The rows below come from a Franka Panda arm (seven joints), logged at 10 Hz.
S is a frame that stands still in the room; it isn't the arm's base.
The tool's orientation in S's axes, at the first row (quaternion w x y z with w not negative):
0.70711, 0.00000, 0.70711, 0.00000
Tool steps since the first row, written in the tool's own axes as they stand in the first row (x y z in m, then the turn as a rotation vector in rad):
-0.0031, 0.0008, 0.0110, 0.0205, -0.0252, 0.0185
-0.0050, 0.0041, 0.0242, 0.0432, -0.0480, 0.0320
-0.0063, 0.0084, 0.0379, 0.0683, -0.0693, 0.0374
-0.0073, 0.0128, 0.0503, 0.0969, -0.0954, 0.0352
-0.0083, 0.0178, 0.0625, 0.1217, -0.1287, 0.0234
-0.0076, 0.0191, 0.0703, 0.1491, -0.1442, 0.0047
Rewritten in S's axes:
0.0110, 0.0008, 0.0031, 0.0185, -0.0252, -0.0205
0.0242, 0.0041, 0.0050, 0.0320, -0.0480, -0.0432
0.0379, 0.0084, 0.0063, 0.0374, -0.0693, -0.0683
0.0503, 0.0128, 0.0073, 0.0352, -0.0954, -0.0969
0.0625, 0.0178, 0.0083, 0.0234, -0.1287, -0.1217
0.0703, 0.0191, 0.0076, 0.0047, -0.1442, -0.1491

